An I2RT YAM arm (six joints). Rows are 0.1 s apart.
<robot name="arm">
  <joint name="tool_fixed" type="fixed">
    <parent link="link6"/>
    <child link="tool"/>
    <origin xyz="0 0 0" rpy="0 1.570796 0"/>
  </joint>
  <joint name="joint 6" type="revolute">
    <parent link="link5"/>
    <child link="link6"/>
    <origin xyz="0.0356 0 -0.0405"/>
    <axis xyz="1 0 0"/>
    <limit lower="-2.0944" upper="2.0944"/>
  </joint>
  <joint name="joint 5" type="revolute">
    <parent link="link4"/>
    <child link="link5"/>
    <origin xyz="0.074 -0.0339 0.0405"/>
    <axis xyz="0 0 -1"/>
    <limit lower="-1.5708" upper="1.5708"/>
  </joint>
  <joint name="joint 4" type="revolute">
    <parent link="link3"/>
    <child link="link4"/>
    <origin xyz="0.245 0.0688 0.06"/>
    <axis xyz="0 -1 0"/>
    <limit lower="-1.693" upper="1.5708"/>
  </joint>
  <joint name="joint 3" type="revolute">
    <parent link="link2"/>
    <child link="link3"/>
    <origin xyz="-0.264 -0.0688 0"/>
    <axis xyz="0 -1 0"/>
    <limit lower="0" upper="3.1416"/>
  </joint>
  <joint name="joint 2" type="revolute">
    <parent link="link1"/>
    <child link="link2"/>
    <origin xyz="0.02 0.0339 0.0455"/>
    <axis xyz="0 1 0"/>
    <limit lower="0" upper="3.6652"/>
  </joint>
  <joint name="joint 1" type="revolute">
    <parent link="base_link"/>
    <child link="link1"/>
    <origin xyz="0 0 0.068"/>
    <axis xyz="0 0 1"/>
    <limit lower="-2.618" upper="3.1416"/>
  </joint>
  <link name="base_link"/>
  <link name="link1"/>
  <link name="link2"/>
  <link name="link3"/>
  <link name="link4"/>
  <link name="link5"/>
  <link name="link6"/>
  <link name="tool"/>
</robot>
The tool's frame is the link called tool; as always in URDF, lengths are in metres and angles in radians.
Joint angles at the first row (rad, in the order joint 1, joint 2, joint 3, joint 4, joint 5, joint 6):
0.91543, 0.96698, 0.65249, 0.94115, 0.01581, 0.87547
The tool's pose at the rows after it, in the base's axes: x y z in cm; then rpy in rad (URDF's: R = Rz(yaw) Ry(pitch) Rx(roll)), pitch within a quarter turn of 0, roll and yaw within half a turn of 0:
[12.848, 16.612, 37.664, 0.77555, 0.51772, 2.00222]
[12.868, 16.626, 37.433, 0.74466, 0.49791, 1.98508]
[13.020, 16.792, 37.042, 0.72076, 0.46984, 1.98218]
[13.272, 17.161, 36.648, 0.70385, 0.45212, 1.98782]
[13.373, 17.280, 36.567, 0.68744, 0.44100, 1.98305]
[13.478, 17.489, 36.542, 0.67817, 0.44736, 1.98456]
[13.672, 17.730, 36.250, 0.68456, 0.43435, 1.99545]
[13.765, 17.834, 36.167, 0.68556, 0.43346, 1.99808]
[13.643, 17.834, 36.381, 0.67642, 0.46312, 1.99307]
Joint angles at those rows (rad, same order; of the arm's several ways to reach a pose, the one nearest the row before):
0.91456, 0.98015, 0.64413, 1.00541, 0.01231, 0.87813
0.91506, 0.99533, 0.63010, 1.06774, 0.01732, 0.88012
0.91466, 1.02242, 0.61576, 1.14091, 0.02032, 0.89666
0.91524, 1.05768, 0.60911, 1.20435, 0.01668, 0.91127
0.91488, 1.07465, 0.60813, 1.24055, 0.01659, 0.91504
0.91520, 1.08821, 0.61243, 1.25412, 0.00617, 0.91181
0.91560, 1.10737, 0.60993, 1.27677, 0.01062, 0.92737
0.91495, 1.11502, 0.61063, 1.28331, 0.00944, 0.93024
0.91618, 1.10551, 0.61661, 1.26109, -0.00997, 0.90719

